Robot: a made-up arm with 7 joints.
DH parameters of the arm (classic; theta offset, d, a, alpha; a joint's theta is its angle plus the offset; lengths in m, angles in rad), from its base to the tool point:
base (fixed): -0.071 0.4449 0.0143 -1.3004
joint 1: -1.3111 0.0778 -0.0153 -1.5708
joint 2: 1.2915 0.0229 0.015 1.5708
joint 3: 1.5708 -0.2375 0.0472 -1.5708
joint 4: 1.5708 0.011 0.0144 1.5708
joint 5: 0 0.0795 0.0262 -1.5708
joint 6: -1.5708 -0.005 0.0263 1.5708
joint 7: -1.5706 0.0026 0 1.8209
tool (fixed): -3.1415 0.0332 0 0
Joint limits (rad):
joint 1: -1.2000..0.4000
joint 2: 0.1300..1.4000
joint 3: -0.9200..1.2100
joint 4: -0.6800..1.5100
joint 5: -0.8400..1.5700
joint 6: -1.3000..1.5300
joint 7: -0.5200..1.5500
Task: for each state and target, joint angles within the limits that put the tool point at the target. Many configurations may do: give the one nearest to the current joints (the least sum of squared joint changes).
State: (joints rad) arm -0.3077 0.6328 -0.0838 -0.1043 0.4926 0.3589 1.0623
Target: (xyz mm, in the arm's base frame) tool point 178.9 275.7 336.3
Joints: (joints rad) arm -0.1889 0.9684 0.3777 -0.6800 0.2847 0.3455 0.7232
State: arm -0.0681 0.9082 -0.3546 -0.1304 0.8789 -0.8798 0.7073
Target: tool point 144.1 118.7 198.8
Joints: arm -0.1230 0.5239 -0.5268 -0.6738 0.8429 -0.9097 0.7265
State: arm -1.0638 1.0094 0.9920 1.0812 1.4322 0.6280 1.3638
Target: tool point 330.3 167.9 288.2
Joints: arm -1.2000 0.3442 0.9102 1.0547 1.2608 0.5389 1.4653
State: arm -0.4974 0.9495 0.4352 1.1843 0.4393 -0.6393 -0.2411
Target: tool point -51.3 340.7 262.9
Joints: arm 0.2056 0.8502 0.5078 1.2160 0.4111 -0.6847 -0.2412
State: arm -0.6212 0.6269 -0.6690 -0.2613 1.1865 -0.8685 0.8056
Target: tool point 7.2 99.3 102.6
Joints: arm 0.0856 0.3543 -0.8999 0.3241 1.0894 -0.7615 1.1074
